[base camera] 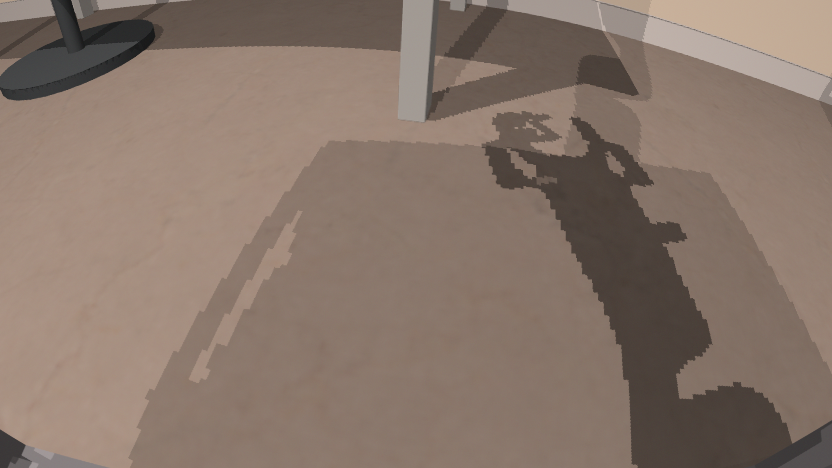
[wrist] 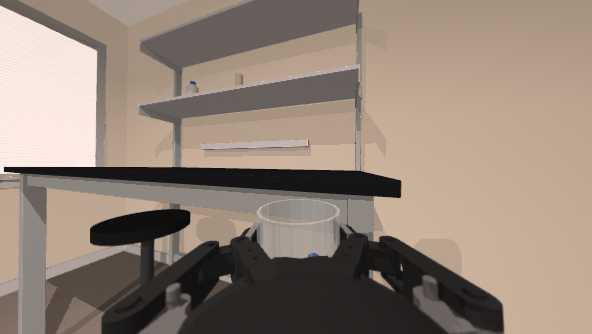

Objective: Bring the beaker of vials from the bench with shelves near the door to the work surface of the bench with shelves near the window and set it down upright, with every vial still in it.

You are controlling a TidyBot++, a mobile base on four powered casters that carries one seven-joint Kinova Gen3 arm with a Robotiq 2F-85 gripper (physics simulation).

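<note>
The clear beaker [wrist: 298, 235] is upright between the fingers of my gripper [wrist: 298, 231], which is shut on it. A bit of blue, perhaps a vial cap, shows low inside the beaker; the other vials cannot be made out, and the beaker's lower part is hidden behind the gripper. The bench with shelves near the window [wrist: 385, 188] stands ahead in the wrist view. Its black work surface is seen nearly edge-on, and the beaker's rim appears below the surface's front edge, near its right end. In the base camera view a leg of the bench [base camera: 416, 64] shows at the top middle.
A black stool [wrist: 142, 227] stands at the left in front of the bench; its round base [base camera: 110, 55] shows at the upper left in the base camera view. Shelves [wrist: 270, 95] with small bottles rise above the bench. A window [wrist: 50, 100] is at the left.
</note>
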